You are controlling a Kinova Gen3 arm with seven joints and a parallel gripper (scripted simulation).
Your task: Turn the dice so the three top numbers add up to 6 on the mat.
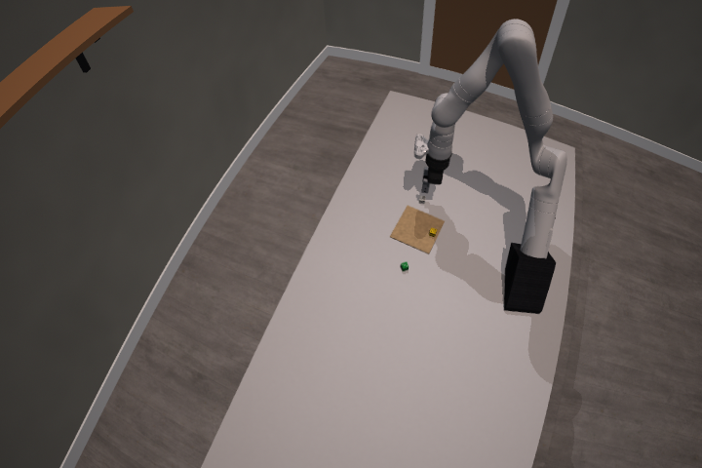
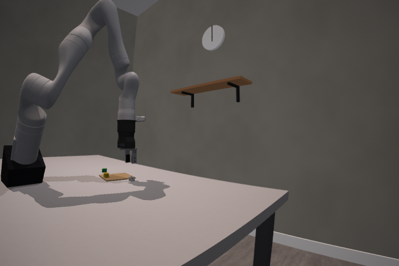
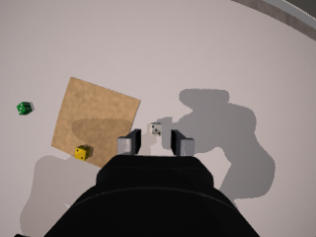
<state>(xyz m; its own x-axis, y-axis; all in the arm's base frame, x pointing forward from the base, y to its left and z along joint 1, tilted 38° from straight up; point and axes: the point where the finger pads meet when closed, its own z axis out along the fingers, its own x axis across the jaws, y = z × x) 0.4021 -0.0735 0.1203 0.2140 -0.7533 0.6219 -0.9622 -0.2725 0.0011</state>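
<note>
Right now my hand is 90 mm above the white die. From my hand the other things lie so: green die 20 mm behind, 270 mm to the left, 90 mm below; then yellow die 70 mm behind, 120 mm to the left, 80 mm below; then tan mat 20 mm behind, 120 mm to the left, 100 mm below.
</note>
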